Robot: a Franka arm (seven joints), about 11 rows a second.
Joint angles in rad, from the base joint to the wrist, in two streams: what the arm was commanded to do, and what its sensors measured. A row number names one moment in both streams.
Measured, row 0: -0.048, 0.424, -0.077, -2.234, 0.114, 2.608, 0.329
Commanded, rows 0 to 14: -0.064, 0.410, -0.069, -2.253, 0.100, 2.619, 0.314; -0.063, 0.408, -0.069, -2.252, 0.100, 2.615, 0.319; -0.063, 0.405, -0.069, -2.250, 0.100, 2.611, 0.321; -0.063, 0.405, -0.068, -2.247, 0.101, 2.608, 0.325; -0.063, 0.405, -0.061, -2.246, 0.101, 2.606, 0.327; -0.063, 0.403, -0.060, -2.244, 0.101, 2.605, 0.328; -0.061, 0.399, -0.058, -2.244, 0.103, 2.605, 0.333; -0.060, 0.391, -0.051, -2.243, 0.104, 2.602, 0.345; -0.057, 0.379, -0.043, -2.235, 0.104, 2.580, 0.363; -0.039, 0.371, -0.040, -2.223, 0.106, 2.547, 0.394; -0.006, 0.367, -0.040, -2.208, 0.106, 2.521, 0.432; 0.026, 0.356, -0.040, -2.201, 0.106, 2.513, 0.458; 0.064, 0.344, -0.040, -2.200, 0.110, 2.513, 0.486; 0.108, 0.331, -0.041, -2.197, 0.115, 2.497, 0.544; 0.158, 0.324, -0.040, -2.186, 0.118, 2.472, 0.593
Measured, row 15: 0.073, 0.364, -0.039, -2.190, 0.115, 2.521, 0.489
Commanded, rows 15 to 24: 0.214, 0.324, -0.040, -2.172, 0.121, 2.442, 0.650; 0.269, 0.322, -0.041, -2.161, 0.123, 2.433, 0.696; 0.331, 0.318, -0.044, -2.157, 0.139, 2.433, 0.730; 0.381, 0.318, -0.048, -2.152, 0.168, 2.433, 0.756; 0.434, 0.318, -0.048, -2.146, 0.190, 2.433, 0.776; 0.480, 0.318, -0.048, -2.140, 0.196, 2.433, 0.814; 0.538, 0.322, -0.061, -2.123, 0.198, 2.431, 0.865; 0.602, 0.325, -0.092, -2.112, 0.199, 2.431, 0.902; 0.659, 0.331, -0.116, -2.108, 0.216, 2.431, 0.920; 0.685, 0.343, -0.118, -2.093, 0.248, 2.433, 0.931
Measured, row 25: 0.602, 0.338, -0.076, -2.116, 0.189, 2.450, 0.897
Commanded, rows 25 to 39: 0.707, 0.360, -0.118, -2.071, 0.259, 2.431, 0.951; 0.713, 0.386, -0.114, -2.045, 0.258, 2.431, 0.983; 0.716, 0.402, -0.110, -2.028, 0.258, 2.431, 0.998; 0.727, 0.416, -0.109, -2.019, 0.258, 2.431, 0.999; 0.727, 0.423, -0.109, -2.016, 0.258, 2.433, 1.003; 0.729, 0.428, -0.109, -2.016, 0.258, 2.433, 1.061; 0.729, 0.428, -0.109, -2.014, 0.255, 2.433, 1.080; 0.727, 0.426, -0.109, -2.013, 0.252, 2.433, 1.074; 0.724, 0.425, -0.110, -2.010, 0.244, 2.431, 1.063; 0.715, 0.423, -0.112, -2.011, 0.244, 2.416, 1.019; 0.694, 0.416, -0.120, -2.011, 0.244, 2.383, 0.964; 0.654, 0.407, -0.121, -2.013, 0.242, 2.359, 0.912; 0.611, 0.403, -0.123, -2.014, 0.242, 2.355, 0.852; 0.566, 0.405, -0.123, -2.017, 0.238, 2.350, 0.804; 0.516, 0.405, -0.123, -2.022, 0.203, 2.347, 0.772
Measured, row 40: 0.616, 0.420, -0.131, -2.017, 0.242, 2.375, 0.859
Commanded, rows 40 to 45: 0.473, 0.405, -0.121, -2.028, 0.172, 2.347, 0.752; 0.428, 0.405, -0.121, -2.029, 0.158, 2.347, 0.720; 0.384, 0.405, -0.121, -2.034, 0.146, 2.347, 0.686; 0.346, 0.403, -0.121, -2.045, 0.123, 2.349, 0.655; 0.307, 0.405, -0.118, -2.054, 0.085, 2.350, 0.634; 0.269, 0.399, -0.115, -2.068, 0.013, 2.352, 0.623
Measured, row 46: 0.348, 0.420, -0.136, -2.032, 0.122, 2.353, 0.657
